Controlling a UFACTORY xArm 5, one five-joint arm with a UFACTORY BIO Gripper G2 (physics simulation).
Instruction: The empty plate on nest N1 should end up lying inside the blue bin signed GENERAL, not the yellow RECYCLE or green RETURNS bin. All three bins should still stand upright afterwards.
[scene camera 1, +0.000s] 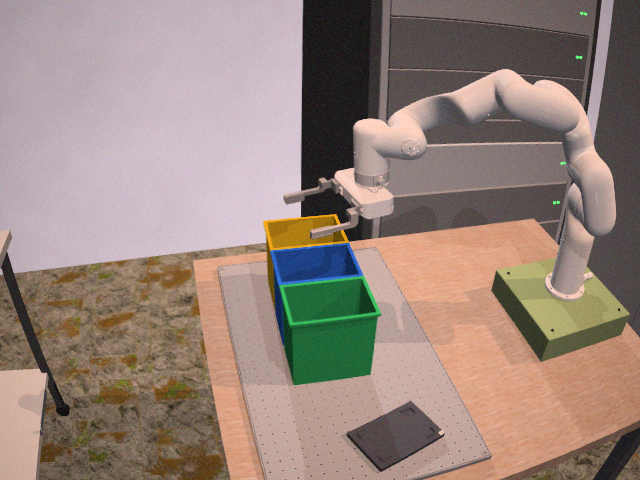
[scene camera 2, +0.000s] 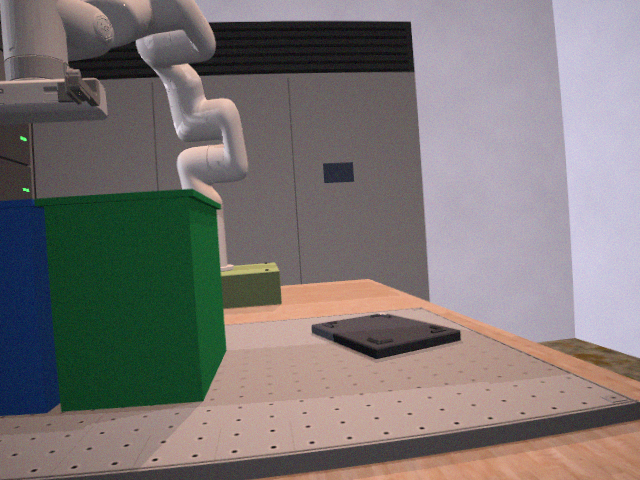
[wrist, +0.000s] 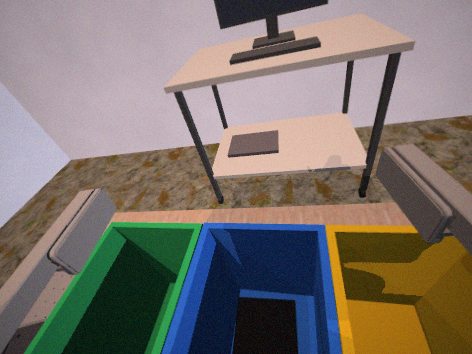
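Where they show: hand at its tool point: (scene camera 1: 307, 214) (wrist: 232, 210); arm's base at its link origin: (scene camera 1: 564, 287).
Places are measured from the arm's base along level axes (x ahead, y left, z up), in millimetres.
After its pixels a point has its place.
The black plate (wrist: 266, 327) @(x 695, y -129, z -45 mm) lies at the bottom of the blue bin (scene camera 1: 316, 262) @(x 645, y -192, z 80 mm) (scene camera 2: 25, 304) @(x 752, y -92, z 33 mm) (wrist: 280, 255) @(x 744, y -160, z 65 mm), and its near part is cut off by the wrist view's lower edge. The green bin (scene camera 1: 330, 351) @(x 685, y 55, z 31 mm) (scene camera 2: 121, 304) @(x 758, y -13, z 27 mm) (wrist: 187, 260) @(x 713, y -70, z 119 mm) and the yellow bin (scene camera 1: 289, 232) @(x 675, y -325, z 85 mm) (wrist: 382, 325) @(x 705, y -282, z -58 mm) stand upright on either side of the blue one. No signs on the bins are readable. My gripper (scene camera 1: 306, 215) @(x 680, y -147, z 235 mm) (wrist: 251, 212) @(x 680, y -147, z 235 mm) is open and empty above the bins, its fingers spread wider than the blue bin. The dark nest (scene camera 1: 395, 435) @(x 610, y 259, z -49 mm) (scene camera 2: 385, 328) @(x 613, y 260, z -49 mm) holds no plate; its label is not readable.
The bins and nest stand on a perforated board (scene camera 1: 320, 428) @(x 743, y 186, z -60 mm) (scene camera 2: 330, 428) @(x 846, y 142, z -60 mm) on the wooden table (scene camera 1: 465, 356) @(x 352, y 70, z -73 mm). The arm's green base block (scene camera 1: 584, 330) @(x 48, y 172, z -4 mm) (scene camera 2: 251, 289) @(x 170, y 102, z -36 mm) is at the table's far side. A separate desk (wrist: 300, 55) with a monitor stands beyond the table.
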